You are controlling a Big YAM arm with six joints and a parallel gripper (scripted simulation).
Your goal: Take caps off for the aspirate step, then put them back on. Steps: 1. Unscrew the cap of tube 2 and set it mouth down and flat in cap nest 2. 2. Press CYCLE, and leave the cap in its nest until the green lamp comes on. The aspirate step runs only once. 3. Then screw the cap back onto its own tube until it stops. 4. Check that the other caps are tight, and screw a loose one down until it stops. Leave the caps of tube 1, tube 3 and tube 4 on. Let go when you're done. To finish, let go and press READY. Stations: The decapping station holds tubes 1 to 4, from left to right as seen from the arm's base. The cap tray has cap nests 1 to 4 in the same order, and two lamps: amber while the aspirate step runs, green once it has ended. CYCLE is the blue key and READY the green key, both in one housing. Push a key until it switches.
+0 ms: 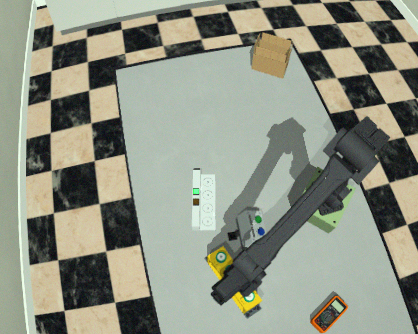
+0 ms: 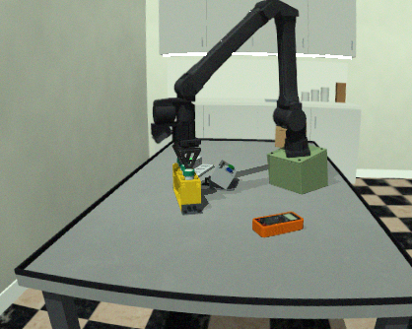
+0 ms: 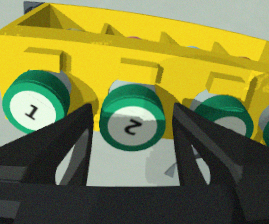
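Now: the cap right at my hand. From my hand the other things lie so: grey key housing 190 mm to the right, 100 mm behind, 60 mm below; then green READY key 210 mm to the right, 120 mm behind, 50 mm below; then blue cycle key 170 mm to the right, 120 mm behind, 50 mm below.
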